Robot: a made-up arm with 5 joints.
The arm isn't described. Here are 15 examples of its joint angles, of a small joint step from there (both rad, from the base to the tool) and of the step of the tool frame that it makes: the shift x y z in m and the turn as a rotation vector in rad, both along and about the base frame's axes.
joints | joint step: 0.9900 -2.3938 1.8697 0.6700 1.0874 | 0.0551 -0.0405 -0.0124 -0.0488 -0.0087
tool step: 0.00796 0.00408 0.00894 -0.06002 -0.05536 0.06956
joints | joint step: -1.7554 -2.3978 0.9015 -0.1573 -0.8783 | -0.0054 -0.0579 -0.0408 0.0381 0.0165
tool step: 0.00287 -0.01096 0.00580 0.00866 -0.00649 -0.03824
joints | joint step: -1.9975 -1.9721 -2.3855 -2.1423 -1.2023 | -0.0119 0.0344 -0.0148 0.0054 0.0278
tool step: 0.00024 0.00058 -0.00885 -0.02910 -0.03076 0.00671
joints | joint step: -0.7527 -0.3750 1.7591 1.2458 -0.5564 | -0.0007 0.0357 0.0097 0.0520 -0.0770
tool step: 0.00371 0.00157 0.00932 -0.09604 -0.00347 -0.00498
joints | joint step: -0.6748 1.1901 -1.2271 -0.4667 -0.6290 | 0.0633 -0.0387 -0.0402 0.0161 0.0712
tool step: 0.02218 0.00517 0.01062 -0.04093 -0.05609 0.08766
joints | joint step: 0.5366 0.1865 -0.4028 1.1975 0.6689 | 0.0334 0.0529 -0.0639 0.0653 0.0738
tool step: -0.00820 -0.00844 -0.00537 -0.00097 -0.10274 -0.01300
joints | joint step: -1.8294 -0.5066 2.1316 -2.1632 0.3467 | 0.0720 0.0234 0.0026 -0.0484 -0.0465
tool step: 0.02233 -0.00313 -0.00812 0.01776 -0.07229 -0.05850
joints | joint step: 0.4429 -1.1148 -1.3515 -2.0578 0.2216 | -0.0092 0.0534 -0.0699 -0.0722 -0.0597
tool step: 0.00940 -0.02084 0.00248 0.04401 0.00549 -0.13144
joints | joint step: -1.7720 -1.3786 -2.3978 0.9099 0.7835 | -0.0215 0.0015 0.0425 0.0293 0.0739
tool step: 0.01446 -0.00524 -0.01069 0.03962 0.13702 -0.00757
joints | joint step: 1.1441 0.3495 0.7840 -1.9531 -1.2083 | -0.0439 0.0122 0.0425 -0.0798 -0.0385
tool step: 0.00679 0.00057 -0.00766 -0.00707 0.07218 0.10877
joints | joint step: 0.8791 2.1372 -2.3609 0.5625 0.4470 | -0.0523 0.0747 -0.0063 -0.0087 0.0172
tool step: -0.00472 -0.00493 -0.01500 0.04592 0.05124 -0.05681
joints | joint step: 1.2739 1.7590 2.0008 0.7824 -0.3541 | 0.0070 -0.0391 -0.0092 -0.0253 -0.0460
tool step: -0.00499 -0.00629 0.00329 -0.06676 0.04910 0.00078
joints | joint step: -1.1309 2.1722 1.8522 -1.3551 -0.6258 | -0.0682 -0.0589 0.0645 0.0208 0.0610
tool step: 0.00302 -0.00820 -0.01284 0.04694 0.02688 -0.01124
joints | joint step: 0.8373 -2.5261 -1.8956 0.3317 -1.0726 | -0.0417 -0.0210 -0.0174 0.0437 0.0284
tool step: -0.00647 -0.00603 0.00025 -0.05472 0.04435 0.05007
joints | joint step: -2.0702 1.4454 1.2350 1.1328 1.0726 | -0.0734 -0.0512 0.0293 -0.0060 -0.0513
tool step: 0.00359 -0.00019 0.01144 0.05539 0.09518 -0.03679
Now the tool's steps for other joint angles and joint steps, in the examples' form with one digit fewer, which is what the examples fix.
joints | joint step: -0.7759 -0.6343 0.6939 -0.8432 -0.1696 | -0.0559 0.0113 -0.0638 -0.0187 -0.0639
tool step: -0.0134 0.0039 -0.0061 0.0195 0.0235 0.0570
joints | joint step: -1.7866 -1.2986 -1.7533 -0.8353 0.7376 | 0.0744 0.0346 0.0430 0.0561 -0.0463
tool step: 0.0024 -0.0007 -0.0067 0.0104 -0.0049 0.0294
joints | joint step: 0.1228 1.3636 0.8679 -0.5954 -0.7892 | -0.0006 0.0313 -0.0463 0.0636 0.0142
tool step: -0.0117 0.0004 0.0014 -0.0306 0.0401 -0.0954
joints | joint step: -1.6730 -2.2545 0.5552 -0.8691 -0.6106 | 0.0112 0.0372 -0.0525 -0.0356 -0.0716
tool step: -0.0019 -0.0006 -0.0016 0.0425 -0.0382 -0.0104
